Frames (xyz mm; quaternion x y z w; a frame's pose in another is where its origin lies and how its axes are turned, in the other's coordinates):
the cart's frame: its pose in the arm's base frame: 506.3 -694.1 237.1 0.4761 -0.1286 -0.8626 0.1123
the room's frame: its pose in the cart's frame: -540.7 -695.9 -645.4 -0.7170 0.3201 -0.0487 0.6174
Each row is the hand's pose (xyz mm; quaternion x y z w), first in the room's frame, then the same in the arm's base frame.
Working: the room's frame: its pose in the arm's base frame: 1287.4 58.0 105.4 0.4958 0.5982 -0.4778 0.4099

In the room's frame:
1: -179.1 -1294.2 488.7 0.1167 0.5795 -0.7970 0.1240
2: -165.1 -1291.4 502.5 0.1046 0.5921 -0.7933 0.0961
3: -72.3 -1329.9 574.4 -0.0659 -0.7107 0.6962 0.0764
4: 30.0 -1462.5 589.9 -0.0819 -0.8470 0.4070 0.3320
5: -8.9 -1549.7 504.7 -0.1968 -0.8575 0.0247 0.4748
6: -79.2 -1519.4 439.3 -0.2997 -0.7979 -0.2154 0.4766
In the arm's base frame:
1: 51.7 -523.0 390.6 0.0906 -0.6511 0.1684 0.7345
2: 52.3 -533.5 373.8 0.1011 -0.6435 0.1401 0.7457
3: -0.4 -587.1 275.8 0.0877 -0.5593 -0.0641 0.8218
4: -148.4 -588.5 195.9 -0.0302 -0.3112 -0.3628 0.8779
5: -229.0 -517.5 265.5 -0.2402 0.0144 -0.5242 0.8169
6: -188.1 -466.2 341.8 -0.3967 0.2081 -0.5323 0.7183

